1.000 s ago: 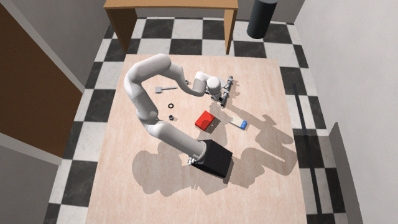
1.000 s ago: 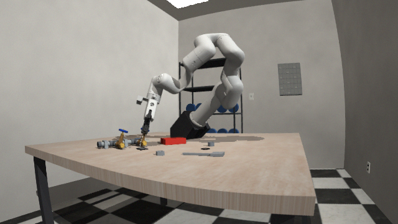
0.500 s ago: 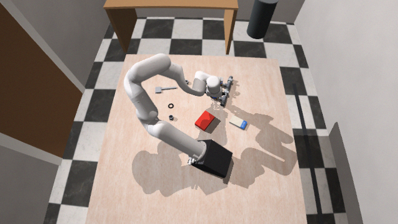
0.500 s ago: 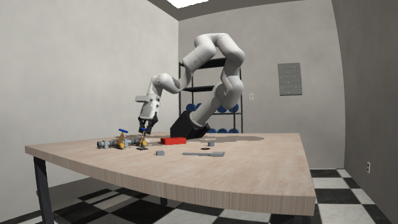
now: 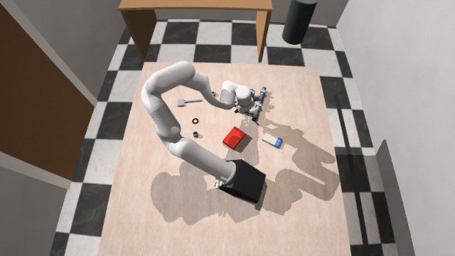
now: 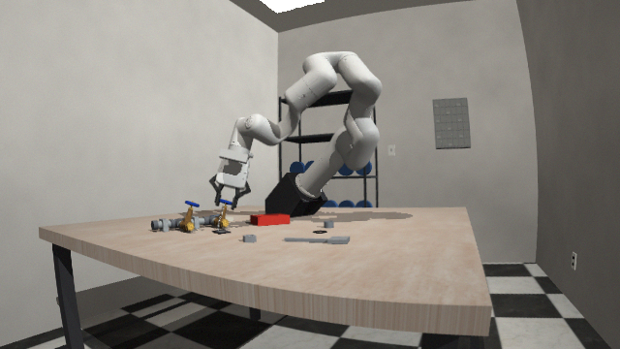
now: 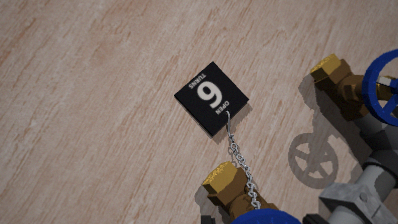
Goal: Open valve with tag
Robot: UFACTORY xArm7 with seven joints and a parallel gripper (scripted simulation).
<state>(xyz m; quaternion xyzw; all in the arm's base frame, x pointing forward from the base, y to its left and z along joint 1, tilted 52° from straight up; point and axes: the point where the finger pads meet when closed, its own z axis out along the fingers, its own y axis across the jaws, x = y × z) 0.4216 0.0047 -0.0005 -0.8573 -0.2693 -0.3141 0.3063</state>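
My gripper is now 8 cm above the black tag, 7 cm short of it and 6 cm to the right of it. The rest, counted from my hand: red block (17 cm behind, 7 cm below, 2 cm to the left); white box (20 cm to the right, 12 cm behind, 8 cm below); grey flat tool (39 cm to the left, 8 cm below).
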